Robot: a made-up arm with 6 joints.
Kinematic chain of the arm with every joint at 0, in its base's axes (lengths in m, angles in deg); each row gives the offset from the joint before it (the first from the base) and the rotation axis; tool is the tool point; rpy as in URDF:
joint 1: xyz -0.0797 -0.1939 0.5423 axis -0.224 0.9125 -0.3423
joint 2: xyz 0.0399 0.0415 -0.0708 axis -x
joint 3: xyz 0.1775 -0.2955 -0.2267 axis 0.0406 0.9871 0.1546
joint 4: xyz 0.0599 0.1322 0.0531 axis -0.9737 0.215 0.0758
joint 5: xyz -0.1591 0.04 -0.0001 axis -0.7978 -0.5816 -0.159
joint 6: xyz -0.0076 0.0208 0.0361 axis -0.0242 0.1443 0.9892
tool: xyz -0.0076 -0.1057 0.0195 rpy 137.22 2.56 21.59
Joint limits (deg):
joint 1: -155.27..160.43
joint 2: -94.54..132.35
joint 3: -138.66..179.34
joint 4: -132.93..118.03
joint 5: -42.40..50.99
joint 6: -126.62..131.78
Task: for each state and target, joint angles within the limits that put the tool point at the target. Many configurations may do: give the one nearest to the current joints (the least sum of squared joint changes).
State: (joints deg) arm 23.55 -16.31 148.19 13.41 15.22 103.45
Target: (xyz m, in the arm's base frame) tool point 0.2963 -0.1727 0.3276
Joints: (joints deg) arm -19.02 -1.65 139.02 2.47 21.77 86.56
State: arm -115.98 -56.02 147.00 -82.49 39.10 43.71
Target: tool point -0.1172 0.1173 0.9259
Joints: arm -128.34 -63.91 145.66 -84.20 35.36 44.27
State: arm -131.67 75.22 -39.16 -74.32 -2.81 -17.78
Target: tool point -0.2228 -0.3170 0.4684
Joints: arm -135.78 131.49 1.21 -54.78 9.87 -23.84
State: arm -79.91 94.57 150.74 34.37 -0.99 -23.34
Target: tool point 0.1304 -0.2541 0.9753
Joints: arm -87.52 55.57 148.54 48.53 8.27 -39.52
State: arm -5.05 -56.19 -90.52 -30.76 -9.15 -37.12
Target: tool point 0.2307 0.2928 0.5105
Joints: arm -46.69 -70.74 -119.01 -39.80 -5.18 -45.07
